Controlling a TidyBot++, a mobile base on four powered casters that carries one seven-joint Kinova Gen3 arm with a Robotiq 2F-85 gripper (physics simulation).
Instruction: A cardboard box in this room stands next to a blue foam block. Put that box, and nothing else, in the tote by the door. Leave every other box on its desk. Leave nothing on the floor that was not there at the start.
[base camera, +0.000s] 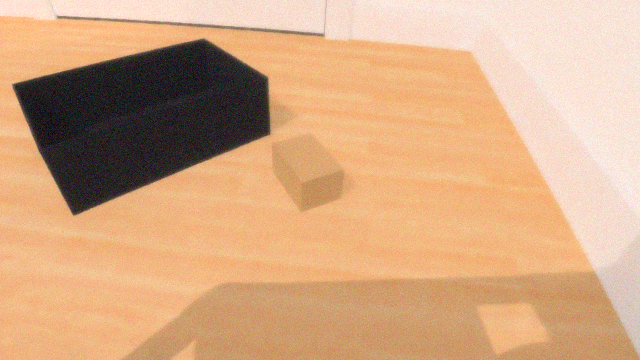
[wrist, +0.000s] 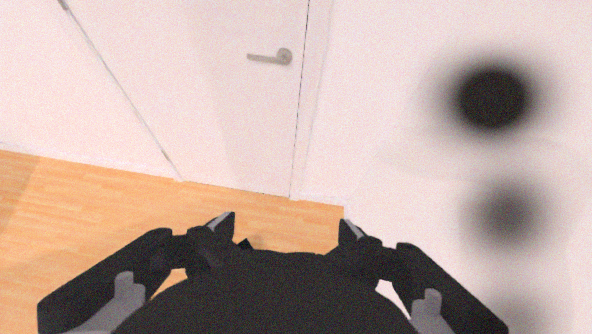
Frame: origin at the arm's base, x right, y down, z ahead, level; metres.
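Seen in the pictures: gripper, fingertip midpoint: (wrist: 286, 226).
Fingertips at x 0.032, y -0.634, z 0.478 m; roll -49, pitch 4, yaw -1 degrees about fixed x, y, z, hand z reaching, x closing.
A point is followed by its place in that frame.
A brown cardboard box (base camera: 315, 162) @[z 0.471, x 0.028, y 0.346 m] lies on the floor in the base camera view, just right of the tote's near right corner and apart from it. The black tote (base camera: 170, 145) @[z 0.512, x -0.163, y 0.350 m] stands open-topped at the left, near the door. The part of its inside that shows looks dark, and its bottom is mostly hidden behind the near wall. My gripper (wrist: 286, 226) @[z 0.478, x 0.032, y -0.634 m] is open and empty in the wrist view, tilted toward the door and the floor. A small dark corner, perhaps of the tote, shows by its left finger. The blue foam block does not show in these views.
The white door (wrist: 240, 100) @[z 1.114, x -0.147, y -0.337 m] (base camera: 190, 12) @[z 1.134, x -0.267, y 0.358 m] is beyond the tote. A white wall (base camera: 565, 80) @[z 0.585, x 0.413, y 0.274 m] (wrist: 400, 165) @[z 0.836, x 0.455, y -0.287 m] runs along the right side, close to the box's side of the room. A shadow (base camera: 350, 315) @[z 0.288, x 0.055, y 0.396 m] falls across the near wooden floor (base camera: 425, 225) @[z 0.407, x 0.167, y 0.396 m]. Dark blurred spots cover the right of the wrist view.
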